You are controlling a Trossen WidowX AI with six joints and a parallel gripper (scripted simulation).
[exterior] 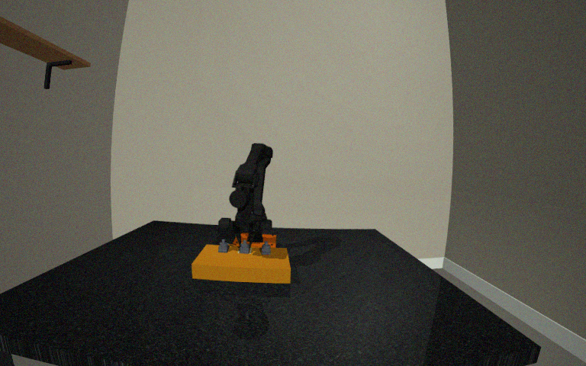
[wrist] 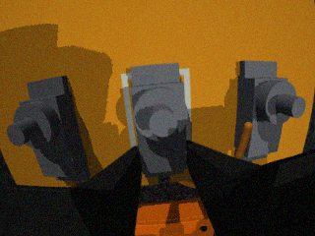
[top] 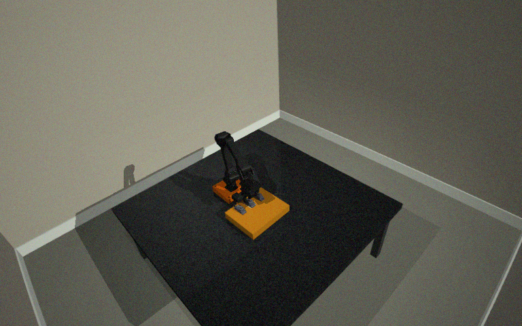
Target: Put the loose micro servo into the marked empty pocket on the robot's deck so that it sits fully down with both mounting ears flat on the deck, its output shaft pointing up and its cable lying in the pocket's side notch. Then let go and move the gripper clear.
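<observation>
My gripper tip is now 12 cm short of the orange robot deck and 3 cm above it.
</observation>
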